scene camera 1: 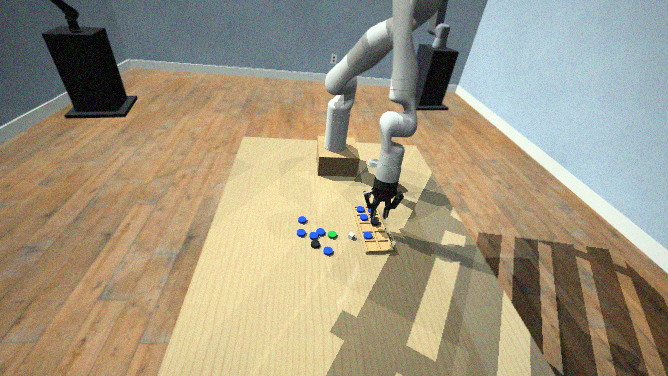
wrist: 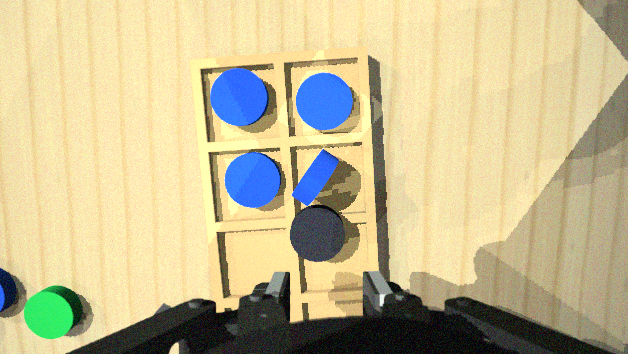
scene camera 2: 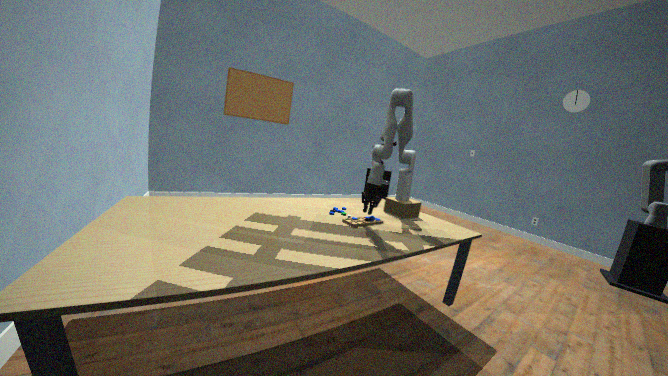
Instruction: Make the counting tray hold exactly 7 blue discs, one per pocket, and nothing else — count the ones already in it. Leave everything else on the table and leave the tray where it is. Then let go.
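Observation:
The counting tray [scene camera 1: 385, 245] [scene camera 2: 356, 225] [wrist: 280, 59] lies on the table. In the wrist view, blue discs lie flat in the top left pocket [wrist: 239, 97], top right pocket [wrist: 324, 101] and second-row left pocket. A fourth blue disc [wrist: 316, 177] stands on edge, leaning, in the second-row right pocket. A black disc [scene camera 1: 375, 221] [wrist: 317, 233] sits right below it, overlapping the divider above the third-row right pocket. Another blue disc [scene camera 1: 368, 235] lies farther down the tray's left column. My gripper [scene camera 1: 380, 216] [scene camera 2: 368, 210] [wrist: 326, 293] is partly open and empty, above the tray.
Left of the tray lie several loose blue discs [scene camera 1: 302, 219] [scene camera 1: 328, 251], a green disc [scene camera 1: 332, 234] [wrist: 49, 315] and a black disc [scene camera 1: 315, 244]. A small white cube [scene camera 1: 351, 236] lies close to the tray's left side. The arm's base block [scene camera 1: 338, 166] [scene camera 2: 402, 208] stands behind.

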